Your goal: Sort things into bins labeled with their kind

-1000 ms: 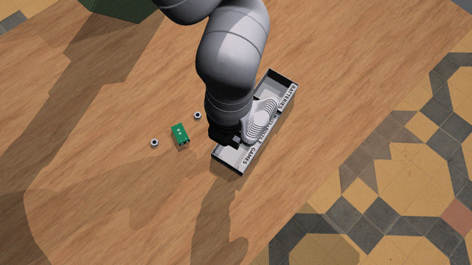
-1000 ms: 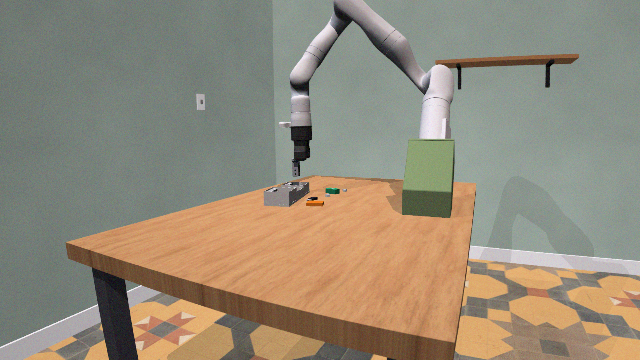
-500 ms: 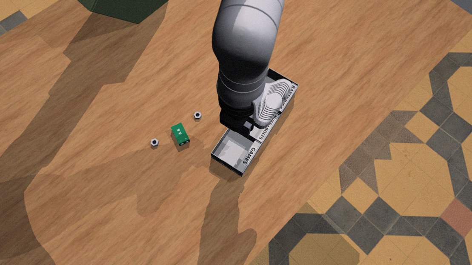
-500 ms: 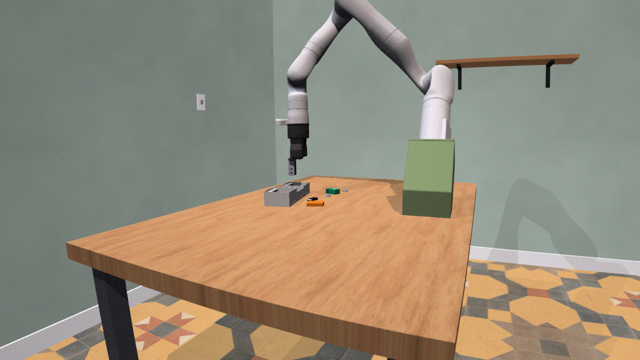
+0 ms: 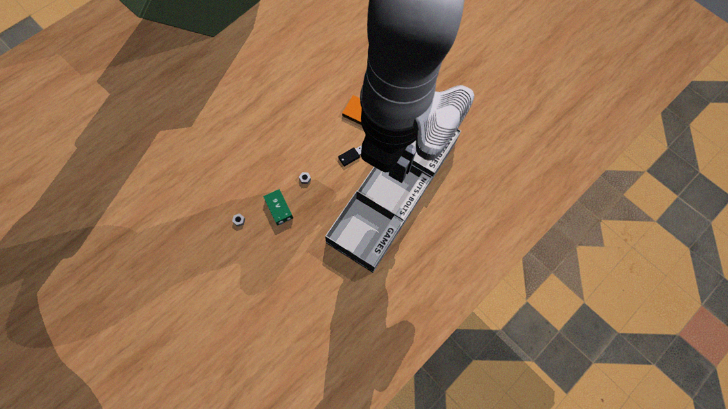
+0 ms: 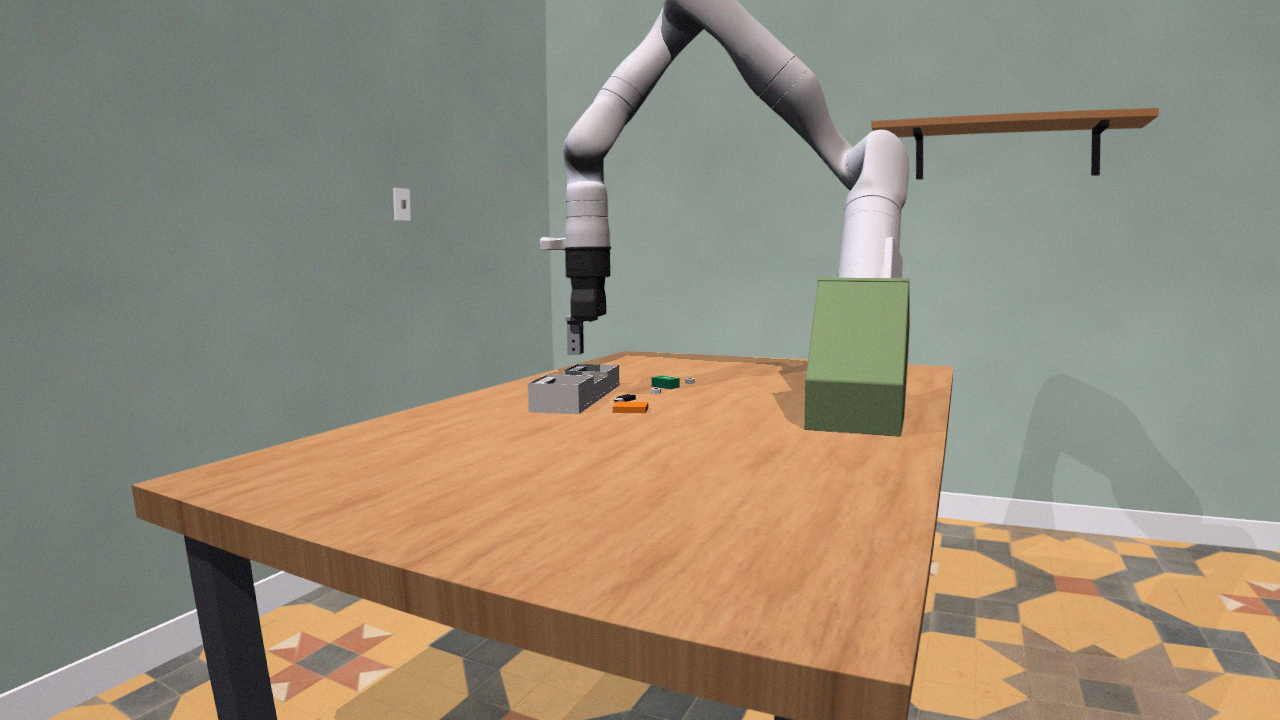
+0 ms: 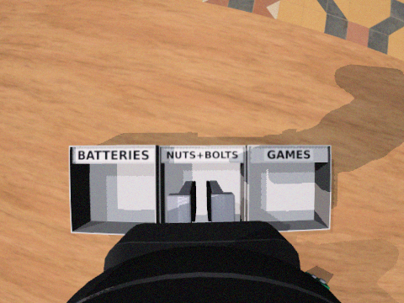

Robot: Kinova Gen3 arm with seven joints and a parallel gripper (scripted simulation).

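The bin row lies 7 cm below my hand. From my hand the other things lie so: black USB stick (9 cm behind, 2 cm to the right, 9 cm below); flat orange box (14 cm behind, 4 cm to the left, 9 cm below); green 9 v battery (7 cm behind, 16 cm to the right, 9 cm below).
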